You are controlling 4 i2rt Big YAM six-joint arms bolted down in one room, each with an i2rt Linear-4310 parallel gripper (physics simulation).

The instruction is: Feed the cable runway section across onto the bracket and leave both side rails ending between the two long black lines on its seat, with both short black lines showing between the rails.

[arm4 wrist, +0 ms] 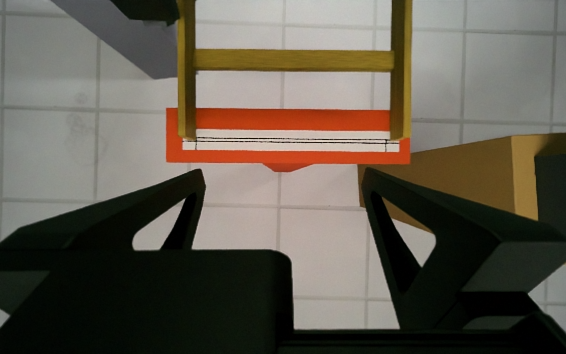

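Observation:
The yellow runway section (295, 60) comes in from the top of the arm4 wrist view, with two side rails and a rung across them. Its rail ends rest over the white seat strip of the orange bracket (290, 120). Both rails end close to the two long black lines (290, 141); I cannot tell exactly whether the ends lie between them. The left short black line (196, 145) shows right at the left rail's inner edge. The right short black line (386, 146) shows just inside the right rail. My arm4 gripper (283, 175) is open and empty, near side of the bracket.
A dark part (150, 9) of unclear origin meets the left rail at the top left, beside a grey slanting body (125, 42). A tan block (465, 175) stands at the right, partly behind the right finger. White tiled floor shows below.

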